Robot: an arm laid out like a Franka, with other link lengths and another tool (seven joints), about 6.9 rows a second.
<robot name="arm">
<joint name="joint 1" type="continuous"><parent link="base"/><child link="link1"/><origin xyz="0.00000 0.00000 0.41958" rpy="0.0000 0.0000 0.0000"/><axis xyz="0 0 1"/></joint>
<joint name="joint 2" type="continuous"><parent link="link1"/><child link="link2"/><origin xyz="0.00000 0.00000 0.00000" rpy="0.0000 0.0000 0.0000"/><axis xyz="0 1 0"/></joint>
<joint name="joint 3" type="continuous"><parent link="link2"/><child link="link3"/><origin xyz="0.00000 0.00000 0.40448" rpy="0.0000 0.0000 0.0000"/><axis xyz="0 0 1"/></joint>
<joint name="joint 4" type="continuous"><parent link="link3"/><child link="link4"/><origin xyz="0.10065 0.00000 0.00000" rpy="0.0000 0.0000 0.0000"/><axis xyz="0 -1 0"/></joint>
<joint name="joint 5" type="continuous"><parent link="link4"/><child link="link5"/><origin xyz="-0.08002 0.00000 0.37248" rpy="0.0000 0.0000 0.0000"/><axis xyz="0 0 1"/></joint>
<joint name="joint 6" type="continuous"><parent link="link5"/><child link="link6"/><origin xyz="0.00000 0.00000 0.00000" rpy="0.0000 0.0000 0.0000"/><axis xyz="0 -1 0"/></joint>
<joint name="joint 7" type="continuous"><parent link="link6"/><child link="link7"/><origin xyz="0.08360 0.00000 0.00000" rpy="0.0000 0.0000 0.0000"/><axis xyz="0 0 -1"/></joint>
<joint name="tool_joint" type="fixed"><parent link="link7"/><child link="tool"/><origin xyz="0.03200 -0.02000 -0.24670" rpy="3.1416 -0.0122 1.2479"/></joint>
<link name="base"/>
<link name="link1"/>
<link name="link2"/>
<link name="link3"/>
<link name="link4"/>
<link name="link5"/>
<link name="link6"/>
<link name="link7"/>
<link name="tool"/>
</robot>
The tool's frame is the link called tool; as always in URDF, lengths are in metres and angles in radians. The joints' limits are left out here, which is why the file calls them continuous.
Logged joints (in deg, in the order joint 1, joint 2, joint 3, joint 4, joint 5, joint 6, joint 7), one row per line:
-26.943, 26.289, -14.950, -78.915, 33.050, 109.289, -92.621
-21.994, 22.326, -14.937, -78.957, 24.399, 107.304, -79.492
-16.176, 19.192, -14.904, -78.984, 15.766, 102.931, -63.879
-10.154, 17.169, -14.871, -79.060, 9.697, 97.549, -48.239
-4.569, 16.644, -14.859, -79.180, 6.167, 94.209, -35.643
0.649, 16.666, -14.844, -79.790, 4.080, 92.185, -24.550
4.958, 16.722, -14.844, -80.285, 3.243, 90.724, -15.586
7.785, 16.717, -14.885, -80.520, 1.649, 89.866, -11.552
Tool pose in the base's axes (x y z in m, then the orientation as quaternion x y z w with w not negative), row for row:
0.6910, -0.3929, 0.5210, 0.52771, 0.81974, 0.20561, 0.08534
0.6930, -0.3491, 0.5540, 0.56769, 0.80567, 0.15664, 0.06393
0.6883, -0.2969, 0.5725, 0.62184, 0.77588, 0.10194, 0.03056
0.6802, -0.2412, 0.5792, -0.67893, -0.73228, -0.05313, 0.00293
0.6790, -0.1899, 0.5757, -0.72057, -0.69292, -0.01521, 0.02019
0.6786, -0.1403, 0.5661, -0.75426, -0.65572, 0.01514, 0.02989
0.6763, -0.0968, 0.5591, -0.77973, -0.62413, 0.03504, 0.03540
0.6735, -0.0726, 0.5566, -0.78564, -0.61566, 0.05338, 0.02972
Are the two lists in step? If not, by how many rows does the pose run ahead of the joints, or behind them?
They are in step.
